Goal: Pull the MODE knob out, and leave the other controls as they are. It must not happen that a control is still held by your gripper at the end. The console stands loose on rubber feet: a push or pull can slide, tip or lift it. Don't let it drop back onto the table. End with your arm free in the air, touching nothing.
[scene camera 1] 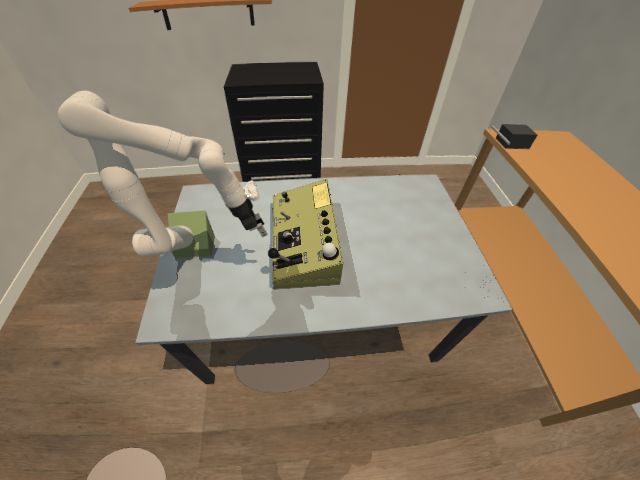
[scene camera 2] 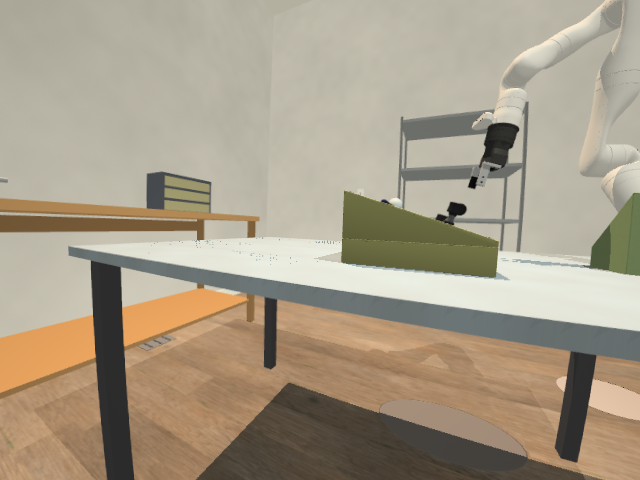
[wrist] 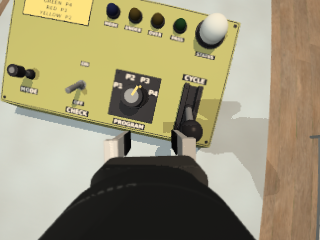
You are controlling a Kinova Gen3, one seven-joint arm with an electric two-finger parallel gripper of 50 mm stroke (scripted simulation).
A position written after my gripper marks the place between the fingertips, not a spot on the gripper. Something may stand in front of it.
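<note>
Scene camera 2 shows my gripper (scene camera 2: 475,186) and an olive console (scene camera 2: 374,233). Scene camera 1 shows the olive console (scene camera 1: 316,256). In the wrist view: my gripper (wrist: 151,139) and the olive console (wrist: 105,53).
</note>
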